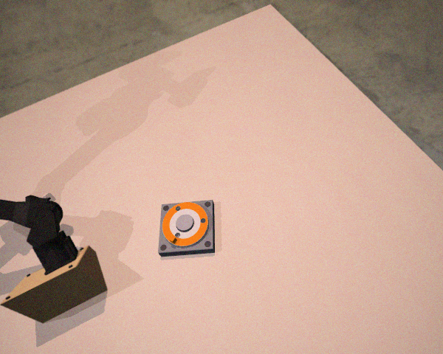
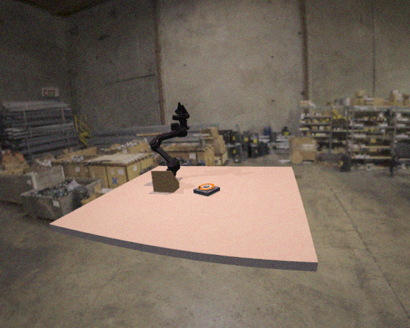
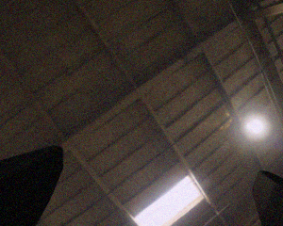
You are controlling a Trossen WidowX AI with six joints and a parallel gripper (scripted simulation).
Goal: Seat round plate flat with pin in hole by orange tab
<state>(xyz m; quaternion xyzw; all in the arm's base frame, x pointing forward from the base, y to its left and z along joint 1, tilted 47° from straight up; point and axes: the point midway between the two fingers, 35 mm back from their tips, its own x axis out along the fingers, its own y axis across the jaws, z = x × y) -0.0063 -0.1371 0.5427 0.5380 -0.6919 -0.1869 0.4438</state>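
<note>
Right now the square grey base is 56 cm below my gripper tip, 33 cm to the right of it and 23 cm ahead of it.
</note>
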